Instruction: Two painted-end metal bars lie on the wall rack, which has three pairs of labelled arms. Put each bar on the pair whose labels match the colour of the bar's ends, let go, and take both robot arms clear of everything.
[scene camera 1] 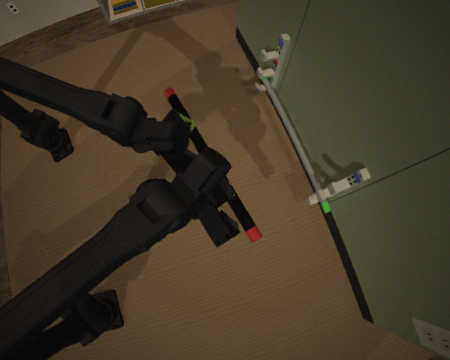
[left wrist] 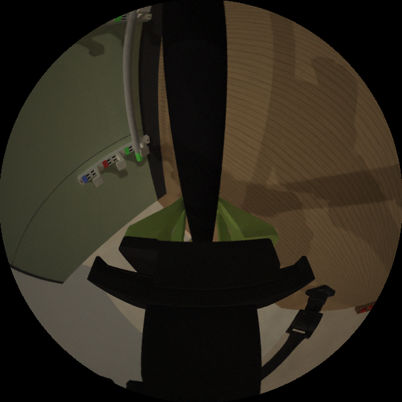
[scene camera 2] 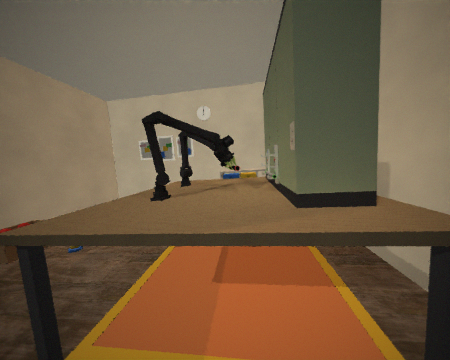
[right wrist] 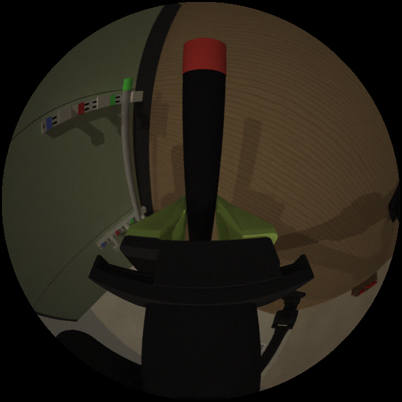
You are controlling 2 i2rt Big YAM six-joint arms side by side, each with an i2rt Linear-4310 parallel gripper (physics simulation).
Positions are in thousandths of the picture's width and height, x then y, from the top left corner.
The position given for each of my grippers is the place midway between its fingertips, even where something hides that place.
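Observation:
There's a black bar (left wrist: 484,128) that I can see, along with my left gripper (left wrist: 499,499) and my right gripper (right wrist: 499,499).

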